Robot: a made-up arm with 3 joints.
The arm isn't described. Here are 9 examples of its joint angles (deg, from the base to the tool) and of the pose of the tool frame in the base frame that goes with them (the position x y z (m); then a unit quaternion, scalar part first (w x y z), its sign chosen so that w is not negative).
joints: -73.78 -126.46 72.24
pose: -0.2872 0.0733 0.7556 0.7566 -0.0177 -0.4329 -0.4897
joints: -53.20 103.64 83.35
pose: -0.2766 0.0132 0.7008 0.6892 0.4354 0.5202 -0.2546
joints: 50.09 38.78 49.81
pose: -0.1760 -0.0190 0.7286 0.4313 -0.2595 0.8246 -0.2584
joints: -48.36 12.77 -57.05
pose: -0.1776 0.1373 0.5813 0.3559 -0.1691 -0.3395 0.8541
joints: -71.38 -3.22 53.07
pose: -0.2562 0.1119 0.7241 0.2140 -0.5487 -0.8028 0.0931
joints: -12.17 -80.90 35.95
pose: -0.2631 0.0485 0.7548 0.6049 0.2216 -0.7107 0.2828
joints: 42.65 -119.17 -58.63
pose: -0.3429 -0.0280 0.8522 0.1439 0.8154 0.2120 0.5191
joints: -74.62 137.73 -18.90
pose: -0.1505 0.0198 0.7988 0.1267 0.8084 -0.2173 -0.5322
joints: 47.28 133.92 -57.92
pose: -0.1400 0.1582 0.8261 0.4897 0.7269 0.3862 -0.2877
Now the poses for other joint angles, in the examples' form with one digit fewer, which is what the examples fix.
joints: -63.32 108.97 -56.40
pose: -0.107 -0.039 0.755 0.205 -0.756 0.152 0.602
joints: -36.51 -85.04 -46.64
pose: -0.331 0.198 0.768 0.382 0.562 -0.512 0.526
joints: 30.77 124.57 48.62
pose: -0.175 0.006 0.741 0.857 0.148 0.491 0.052
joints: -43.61 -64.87 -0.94
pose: -0.257 0.159 0.742 0.528 0.185 -0.745 0.362
